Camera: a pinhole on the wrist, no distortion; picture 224 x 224 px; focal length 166.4 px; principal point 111.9 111.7 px. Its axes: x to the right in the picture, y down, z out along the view. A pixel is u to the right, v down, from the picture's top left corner.
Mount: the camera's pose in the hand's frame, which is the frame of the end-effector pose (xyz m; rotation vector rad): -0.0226 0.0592 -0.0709 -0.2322 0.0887 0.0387
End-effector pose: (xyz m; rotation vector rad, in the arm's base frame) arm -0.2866 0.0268 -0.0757 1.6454 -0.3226 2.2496
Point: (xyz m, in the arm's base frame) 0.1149 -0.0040 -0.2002
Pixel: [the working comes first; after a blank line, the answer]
In the camera's frame: -0.2516 -0.2662 0.3221

outside the picture
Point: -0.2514 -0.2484 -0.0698
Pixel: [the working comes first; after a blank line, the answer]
In the camera's frame: -0.0320 0.1287 0.2398

90 201
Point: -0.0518 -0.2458 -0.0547
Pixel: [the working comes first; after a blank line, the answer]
In the camera's frame: -0.0908 0.0110 0.3908

73 116
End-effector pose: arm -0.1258 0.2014 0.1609 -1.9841 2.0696 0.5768
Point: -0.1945 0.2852 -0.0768
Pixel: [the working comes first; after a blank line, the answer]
In the camera's frame: 0.0193 -0.0974 0.3171

122 61
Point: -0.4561 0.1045 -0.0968
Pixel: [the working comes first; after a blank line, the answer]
In the camera's frame: 0.2178 0.1473 0.3637

212 179
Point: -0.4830 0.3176 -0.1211
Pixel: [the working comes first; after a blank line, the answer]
In the camera's frame: 0.0275 0.1556 0.4660

122 167
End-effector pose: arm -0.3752 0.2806 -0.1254 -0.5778 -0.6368 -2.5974
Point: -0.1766 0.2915 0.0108
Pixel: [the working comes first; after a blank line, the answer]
In the camera's frame: -0.1013 0.0175 0.2472

44 123
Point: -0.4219 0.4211 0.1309
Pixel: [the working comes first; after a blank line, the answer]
In the camera's frame: 0.1096 -0.1890 0.3128

170 11
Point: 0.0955 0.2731 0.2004
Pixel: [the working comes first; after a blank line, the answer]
In the camera's frame: -0.2467 0.1743 0.5014

30 170
